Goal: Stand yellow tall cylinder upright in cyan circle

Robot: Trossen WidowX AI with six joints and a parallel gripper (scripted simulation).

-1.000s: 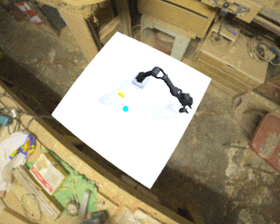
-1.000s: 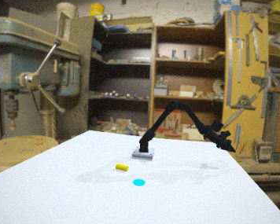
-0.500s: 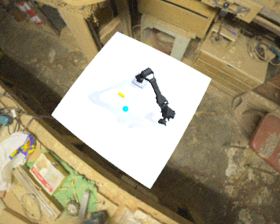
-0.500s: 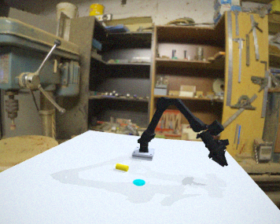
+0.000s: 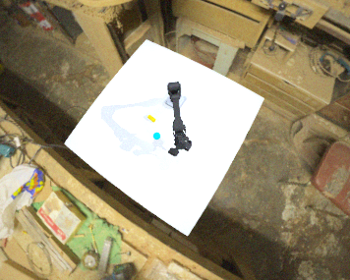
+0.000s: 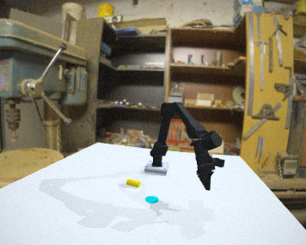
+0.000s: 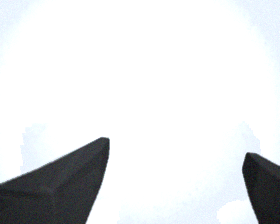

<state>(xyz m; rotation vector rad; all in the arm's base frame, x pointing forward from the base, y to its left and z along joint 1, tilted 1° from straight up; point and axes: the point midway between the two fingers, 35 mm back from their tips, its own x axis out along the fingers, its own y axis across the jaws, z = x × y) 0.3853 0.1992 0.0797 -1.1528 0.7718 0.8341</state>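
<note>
My gripper tip is now 320 mm to the left of the yellow tall cylinder, 180 mm past it and 80 mm above it. Also, from my gripper tip: cyan circle (220 mm to the right, 90 mm below, 70 mm behind).
</note>
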